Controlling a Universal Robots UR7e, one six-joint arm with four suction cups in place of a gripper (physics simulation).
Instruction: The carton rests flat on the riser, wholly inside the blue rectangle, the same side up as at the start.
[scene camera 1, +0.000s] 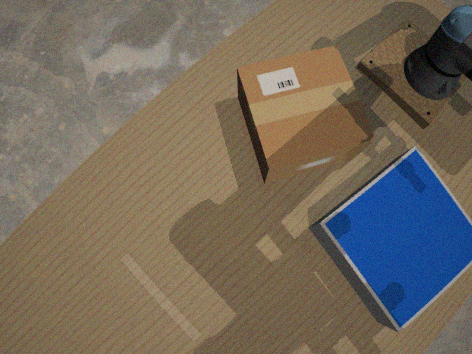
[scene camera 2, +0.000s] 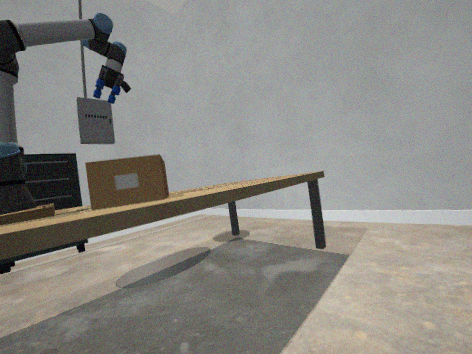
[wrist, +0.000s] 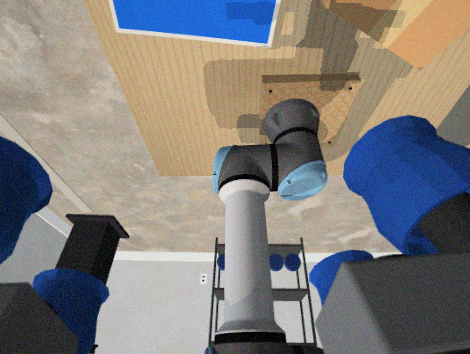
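The brown carton (scene camera 1: 300, 112) (scene camera 2: 125, 182) (wrist: 435, 40) rests flat on the wooden table (scene camera 1: 100, 200) beside the riser, apart from it. Its top bears a tape strip and a white barcode label. The riser (scene camera 1: 350, 272) (wrist: 195, 38) has grey sides, and the blue rectangle (scene camera 1: 405, 235) (wrist: 195, 15) covers its top inside a pale rim. No carton is on the blue. My suction gripper (scene camera 2: 106, 95) is open, holding nothing, high above the carton in scene camera 2. Its blue cups show at both sides of the wrist view. The riser does not show in scene camera 2.
The arm's base stands on a wooden plate (scene camera 1: 387, 75) (wrist: 340, 112) near the carton and riser. A dark cabinet (scene camera 2: 52, 180) stands behind the table, and a grey box (scene camera 2: 95, 127) hangs on the wall. A shelf rack (wrist: 290, 294) stands beyond the arm.
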